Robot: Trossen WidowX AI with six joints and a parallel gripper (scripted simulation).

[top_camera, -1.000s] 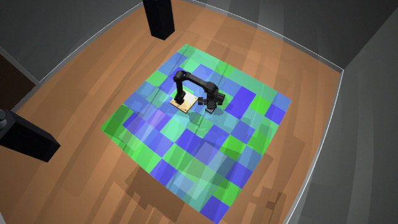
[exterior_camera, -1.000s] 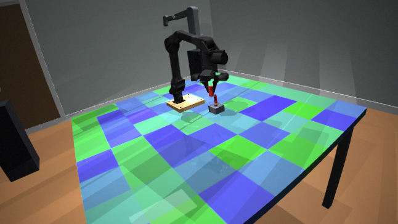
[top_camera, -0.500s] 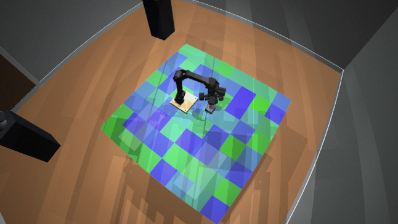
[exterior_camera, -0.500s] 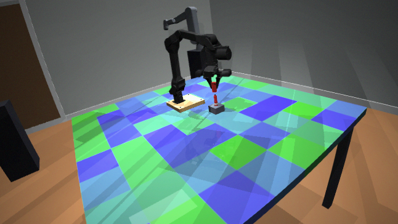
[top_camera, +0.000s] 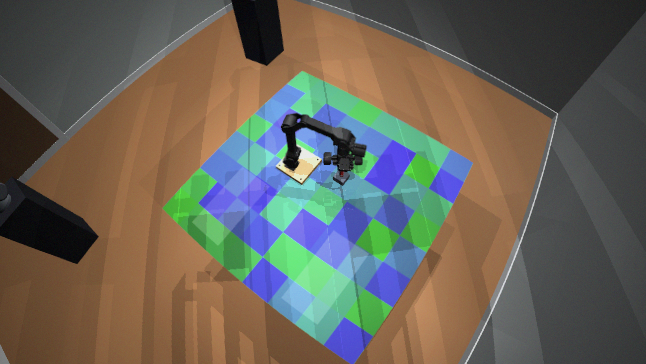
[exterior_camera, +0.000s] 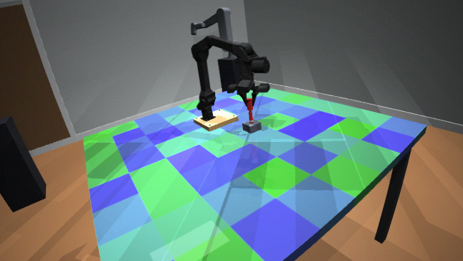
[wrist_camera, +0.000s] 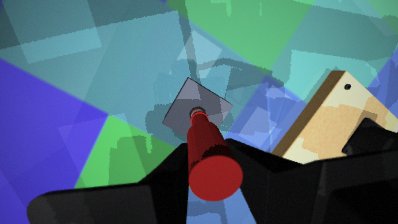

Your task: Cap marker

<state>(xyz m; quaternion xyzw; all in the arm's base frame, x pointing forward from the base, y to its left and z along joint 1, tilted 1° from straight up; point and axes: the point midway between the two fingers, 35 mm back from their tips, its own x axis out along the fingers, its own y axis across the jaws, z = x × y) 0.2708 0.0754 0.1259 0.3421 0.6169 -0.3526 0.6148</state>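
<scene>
Right now my gripper tip is 4 cm above the red marker. The rest, counted from my gripper tip: red cap (1 cm above); then dark holder block (10 cm below).
</scene>
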